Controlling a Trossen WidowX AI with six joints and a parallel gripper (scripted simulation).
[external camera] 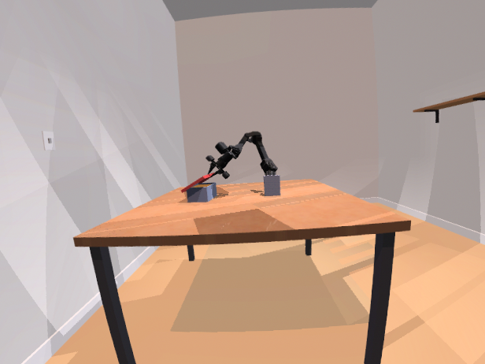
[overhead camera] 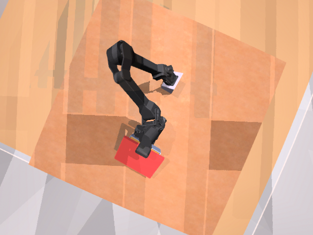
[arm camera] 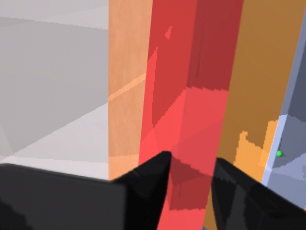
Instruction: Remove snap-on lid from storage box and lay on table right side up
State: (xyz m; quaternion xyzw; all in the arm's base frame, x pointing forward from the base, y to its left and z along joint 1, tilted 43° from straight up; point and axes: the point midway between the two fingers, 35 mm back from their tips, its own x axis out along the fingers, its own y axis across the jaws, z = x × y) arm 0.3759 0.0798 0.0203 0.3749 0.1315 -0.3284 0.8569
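Right now the red lid is 7 cm ahead of my gripper tip and 3 cm below it. Also, from my gripper tip: blue-grey storage box: 6 cm ahead, 10 cm below.
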